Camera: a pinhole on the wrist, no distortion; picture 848 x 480 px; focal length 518.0 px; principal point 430.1 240.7 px. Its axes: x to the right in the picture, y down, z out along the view. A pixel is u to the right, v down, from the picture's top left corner.
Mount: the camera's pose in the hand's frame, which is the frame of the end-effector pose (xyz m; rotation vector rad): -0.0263 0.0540 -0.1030 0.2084 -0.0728 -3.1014
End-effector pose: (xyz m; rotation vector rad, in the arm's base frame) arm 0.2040 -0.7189 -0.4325 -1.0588 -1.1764 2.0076
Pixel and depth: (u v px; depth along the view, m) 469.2 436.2 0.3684
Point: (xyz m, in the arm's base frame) 0.0362 -0.8807 -0.2580
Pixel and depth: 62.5 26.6 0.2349
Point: 0.0107 -0.7754 -0.5737
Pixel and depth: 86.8 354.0 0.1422
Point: 0.1318 -0.7177 -0.4629
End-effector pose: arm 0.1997 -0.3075 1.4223 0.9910 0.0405 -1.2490
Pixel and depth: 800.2 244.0 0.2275
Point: 0.1167 -0.2064 1.6314
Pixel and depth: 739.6 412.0 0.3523
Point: -0.0527 -0.2359 1.6708
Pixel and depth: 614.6 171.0 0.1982
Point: 0.1842 -0.2677 1.5891
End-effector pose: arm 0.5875 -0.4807 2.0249 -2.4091 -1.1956 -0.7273
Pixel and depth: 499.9 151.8 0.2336
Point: 0.6603 -0.5340 1.8650
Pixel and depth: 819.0 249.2 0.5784
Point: 0.4778 -0.6343 1.3750
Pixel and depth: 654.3 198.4 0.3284
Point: 0.6104 -0.5618 1.7303
